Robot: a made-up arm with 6 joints. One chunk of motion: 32 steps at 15 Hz.
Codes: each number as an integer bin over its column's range. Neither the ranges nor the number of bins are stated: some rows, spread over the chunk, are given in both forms.
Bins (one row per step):
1: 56 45 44 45 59 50
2: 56 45 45 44 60 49
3: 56 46 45 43 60 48
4: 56 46 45 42 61 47
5: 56 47 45 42 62 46
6: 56 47 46 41 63 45
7: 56 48 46 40 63 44
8: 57 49 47 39 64 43
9: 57 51 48 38 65 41
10: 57 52 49 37 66 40
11: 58 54 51 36 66 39
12: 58 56 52 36 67 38
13: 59 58 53 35 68 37
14: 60 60 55 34 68 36
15: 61 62 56 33 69 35
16: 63 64 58 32 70 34
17: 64 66 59 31 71 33
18: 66 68 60 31 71 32
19: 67 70 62 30 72 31
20: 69 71 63 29 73 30
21: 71 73 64 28 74 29
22: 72 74 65 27 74 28
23: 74 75 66 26 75 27
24: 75 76 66 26 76 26
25: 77 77 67 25 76 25
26: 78 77 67 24 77 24
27: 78 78 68 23 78 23
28: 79 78 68 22 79 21
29: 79 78 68 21 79 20
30: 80 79 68 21 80 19
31: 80 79 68 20 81 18
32: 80 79 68 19 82 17
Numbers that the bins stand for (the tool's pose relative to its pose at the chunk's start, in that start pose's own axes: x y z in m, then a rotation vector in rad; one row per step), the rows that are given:
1: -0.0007 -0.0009 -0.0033 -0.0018 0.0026 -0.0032
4: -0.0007 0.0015 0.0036 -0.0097 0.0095 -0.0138
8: 0.0030 0.0088 0.0176 -0.0176 0.0198 -0.0280
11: 0.0068 0.0209 0.0455 -0.0255 0.0267 -0.0421
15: 0.0180 0.0403 0.0803 -0.0333 0.0370 -0.0563
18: 0.0367 0.0548 0.1082 -0.0386 0.0438 -0.0669
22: 0.0591 0.0694 0.1430 -0.0491 0.0541 -0.0810
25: 0.0778 0.0767 0.1570 -0.0543 0.0610 -0.0916
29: 0.0853 0.0791 0.1639 -0.0648 0.0713 -0.1093
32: 0.0890 0.0815 0.1639 -0.0701 0.0816 -0.1199
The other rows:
2: -0.0007 -0.0009 0.0036 -0.0044 0.0061 -0.0068
3: -0.0007 0.0015 0.0036 -0.0071 0.0061 -0.0103
5: -0.0007 0.0039 0.0036 -0.0097 0.0129 -0.0174
6: -0.0007 0.0039 0.0106 -0.0123 0.0164 -0.0209
7: -0.0007 0.0064 0.0106 -0.0149 0.0164 -0.0244
9: 0.0030 0.0136 0.0245 -0.0202 0.0232 -0.0351
10: 0.0030 0.0161 0.0315 -0.0228 0.0267 -0.0386
12: 0.0068 0.0258 0.0524 -0.0255 0.0301 -0.0457
13: 0.0105 0.0306 0.0594 -0.0281 0.0335 -0.0492
14: 0.0142 0.0355 0.0733 -0.0307 0.0335 -0.0527
16: 0.0255 0.0452 0.0942 -0.0360 0.0404 -0.0598
17: 0.0292 0.0500 0.1012 -0.0386 0.0438 -0.0633
19: 0.0404 0.0597 0.1221 -0.0412 0.0473 -0.0704
20: 0.0479 0.0621 0.1291 -0.0438 0.0507 -0.0739
21: 0.0554 0.0670 0.1361 -0.0465 0.0541 -0.0775
23: 0.0666 0.0718 0.1500 -0.0517 0.0576 -0.0845
24: 0.0703 0.0742 0.1500 -0.0517 0.0610 -0.0881
26: 0.0815 0.0767 0.1570 -0.0570 0.0644 -0.0952
27: 0.0815 0.0791 0.1639 -0.0596 0.0679 -0.0987
28: 0.0853 0.0791 0.1639 -0.0622 0.0713 -0.1058
30: 0.0890 0.0815 0.1639 -0.0648 0.0747 -0.1128
31: 0.0890 0.0815 0.1639 -0.0675 0.0782 -0.1164

